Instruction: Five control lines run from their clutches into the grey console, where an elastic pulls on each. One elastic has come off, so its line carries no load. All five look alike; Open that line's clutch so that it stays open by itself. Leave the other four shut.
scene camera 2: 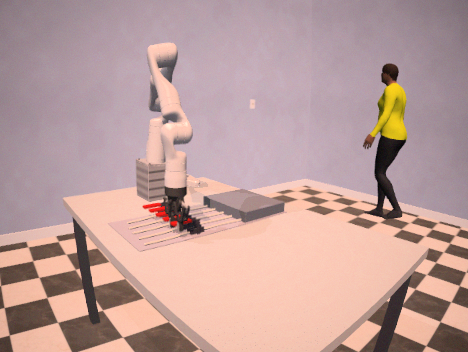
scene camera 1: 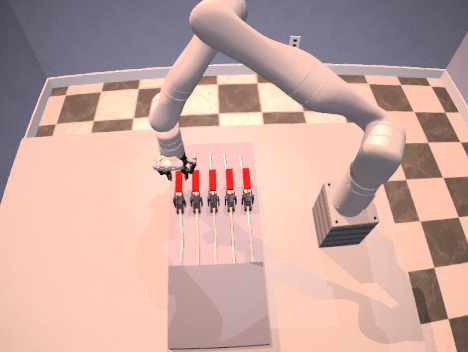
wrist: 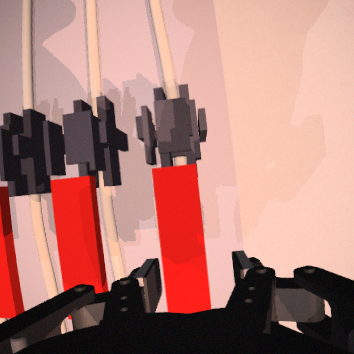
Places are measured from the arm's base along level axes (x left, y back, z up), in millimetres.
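Pixels of known places: gripper, fingertip midpoint: [scene camera 2: 176, 229] [scene camera 1: 178, 178] [wrist: 196, 270]; arm's base, link origin: [scene camera 2: 155, 161] [scene camera 1: 348, 202].
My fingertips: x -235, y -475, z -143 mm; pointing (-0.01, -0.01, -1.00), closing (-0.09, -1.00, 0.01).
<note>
Ahead of a thing's pixels: the offset from my fingertips to its middle. "*": to the spot under its first point. Level surfaces: height alone.
Five dark clutches with red handles stand in a row, all handles lying alike along their lines. The leftmost clutch in scene camera 1 [scene camera 1: 179, 202] is the rightmost in the wrist view [wrist: 173, 125]; its red handle @(dx +40, dy +1, dz +13 mm) [scene camera 1: 178, 181] [wrist: 181, 235] lies flat. Its pale line @(* dx +201, dy -8, dz -22 mm) [scene camera 1: 181, 237] [wrist: 162, 45] bows slightly towards the grey console @(dx +429, dy +76, dz -9 mm) [scene camera 1: 217, 310] [scene camera 2: 245, 202]; the others look straighter. My gripper [scene camera 1: 178, 175] [scene camera 2: 177, 221] [wrist: 196, 270] is part open and empty, its fingers on either side of that handle's far end in the wrist view. Their height over it is unclear. The elastics do not show.
The neighbouring clutch @(dx +91, dy +51, dz -10 mm) [scene camera 1: 196, 201] [wrist: 82, 135] and its red handle @(dx +45, dy +56, dz +13 mm) [scene camera 1: 195, 181] [wrist: 77, 230] are close beside my left finger in the wrist view. The pale board @(dz -31 mm) [scene camera 1: 257, 220] lies on the table @(dz -34 mm) [scene camera 1: 90, 225] [scene camera 2: 300, 270]. The arm's striped base [scene camera 1: 345, 230] [scene camera 2: 145, 180] stands across the table. A person [scene camera 2: 392, 115] stands beyond it.
</note>
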